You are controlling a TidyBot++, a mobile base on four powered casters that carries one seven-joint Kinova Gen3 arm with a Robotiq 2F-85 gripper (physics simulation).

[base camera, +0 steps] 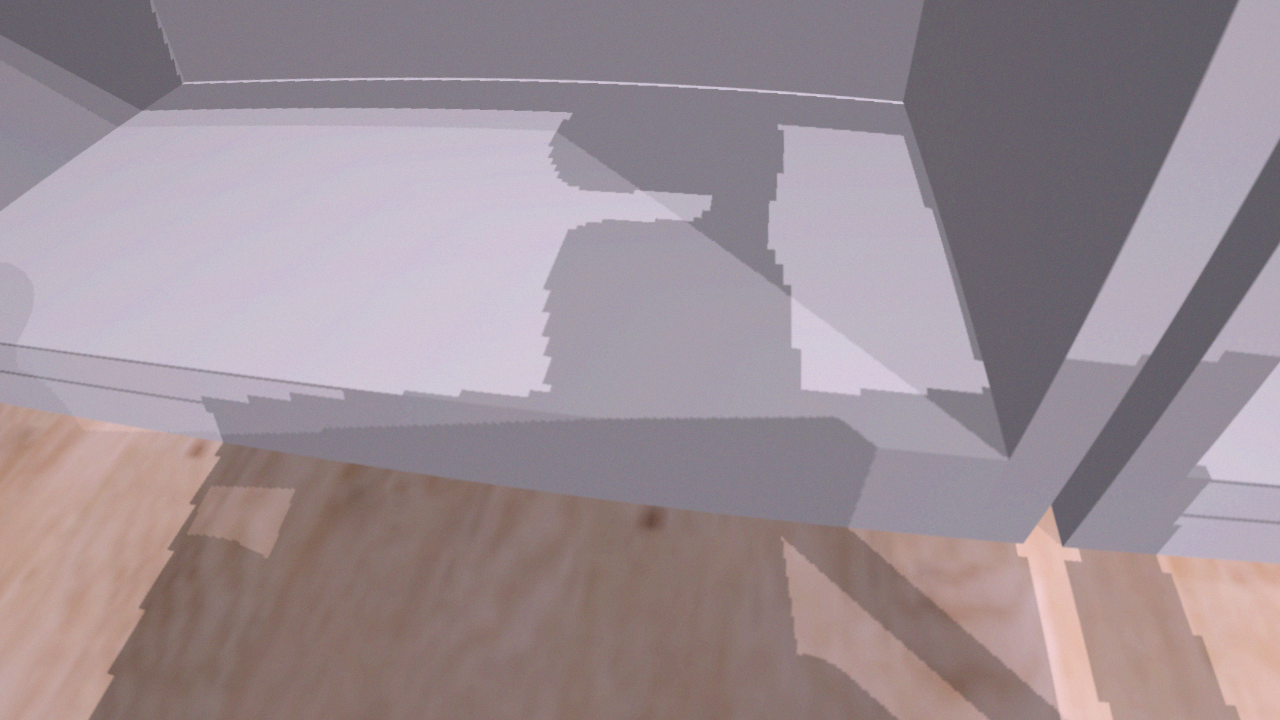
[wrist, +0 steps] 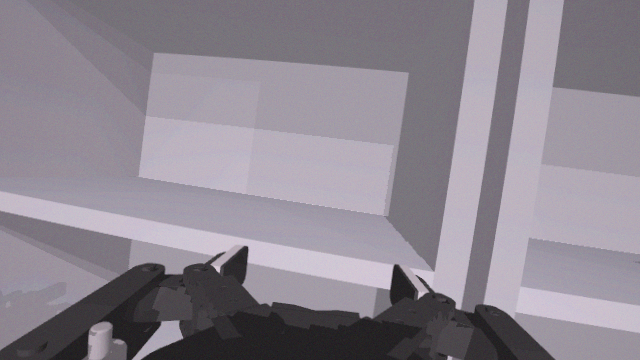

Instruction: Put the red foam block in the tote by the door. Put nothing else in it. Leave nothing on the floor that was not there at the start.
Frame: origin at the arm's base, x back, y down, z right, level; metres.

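Seen in the pictures: gripper, fingertip midpoint: (wrist: 318,271).
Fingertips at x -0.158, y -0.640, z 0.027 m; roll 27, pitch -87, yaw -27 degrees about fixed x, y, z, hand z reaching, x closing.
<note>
A point is followed by its place in that frame.
My gripper (wrist: 318,271) @[z 0.027, x -0.158, y -0.640 m] is open, with its two fingertips wide apart and nothing between them in the wrist view. It is in front of a light grey shelf unit (wrist: 457,150) @[z 0.183, x -0.318, y -0.746 m] (base camera: 1154,205) @[z 0.183, x -0.318, y 0.165 m], near the front edge of one of its shelf boards. The red foam block does not show in either view. The tote and the door do not show either.
In the wrist view a shelf board (wrist: 300,255) @[z 0.012, x -0.344, y -0.585 m] crosses behind the fingertips, and two upright panels stand close together at the right. In the base camera view the unit's bottom board (base camera: 268,250) @[z -0.296, x -0.516, y 0.320 m] is close in front, above the wooden floor (base camera: 447,608) @[z -0.122, x -0.277, y 0.397 m], with shadows across both.
</note>
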